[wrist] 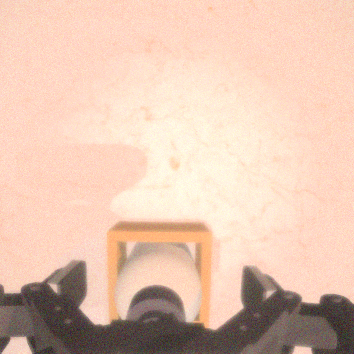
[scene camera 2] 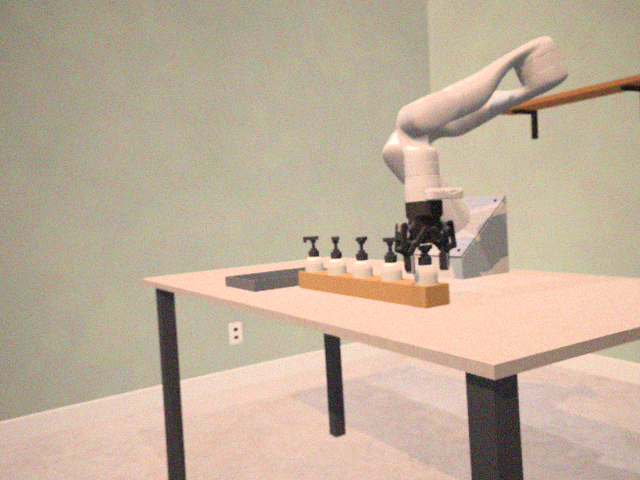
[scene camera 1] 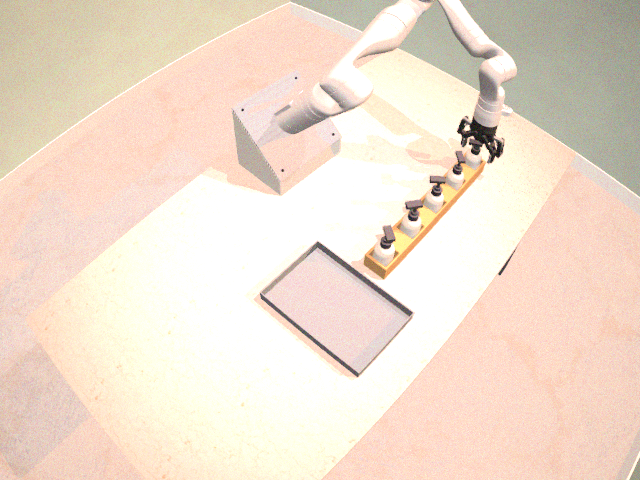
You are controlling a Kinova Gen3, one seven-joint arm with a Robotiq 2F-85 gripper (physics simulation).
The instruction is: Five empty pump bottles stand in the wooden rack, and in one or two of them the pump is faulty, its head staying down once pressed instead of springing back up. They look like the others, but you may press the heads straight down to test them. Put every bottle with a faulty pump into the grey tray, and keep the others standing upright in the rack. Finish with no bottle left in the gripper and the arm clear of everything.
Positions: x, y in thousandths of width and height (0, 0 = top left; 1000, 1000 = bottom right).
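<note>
Grey tray (scene camera 1: 549, 664) (scene camera 2: 434, 582) visible; in the wrist view the tray is out of frame. My gripper (scene camera 2: 668, 568) (wrist: 462, 792) (scene camera 1: 745, 322) visible as well.
</note>
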